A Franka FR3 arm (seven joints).
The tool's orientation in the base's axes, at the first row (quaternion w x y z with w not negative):
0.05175, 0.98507, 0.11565, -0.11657
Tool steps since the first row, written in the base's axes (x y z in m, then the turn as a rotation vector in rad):
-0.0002, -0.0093, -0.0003, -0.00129, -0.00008, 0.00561
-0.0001, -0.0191, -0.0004, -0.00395, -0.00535, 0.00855
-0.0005, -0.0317, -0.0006, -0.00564, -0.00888, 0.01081
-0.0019, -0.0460, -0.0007, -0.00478, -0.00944, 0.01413
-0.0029, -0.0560, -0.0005, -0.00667, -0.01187, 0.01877
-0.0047, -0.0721, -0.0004, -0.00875, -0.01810, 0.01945
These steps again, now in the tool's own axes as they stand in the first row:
-0.0021, 0.0089, 0.0015, -0.00259, 0.00019, -0.00514
-0.0041, 0.0184, 0.0029, -0.00696, 0.00487, -0.00672
-0.0072, 0.0305, 0.0048, -0.00986, 0.00805, -0.00809
-0.0116, 0.0440, 0.0070, -0.00997, 0.00905, -0.01141
-0.0147, 0.0535, 0.0083, -0.01341, 0.01130, -0.01518
-0.0199, 0.0686, 0.0107, -0.01688, 0.01688, -0.01458

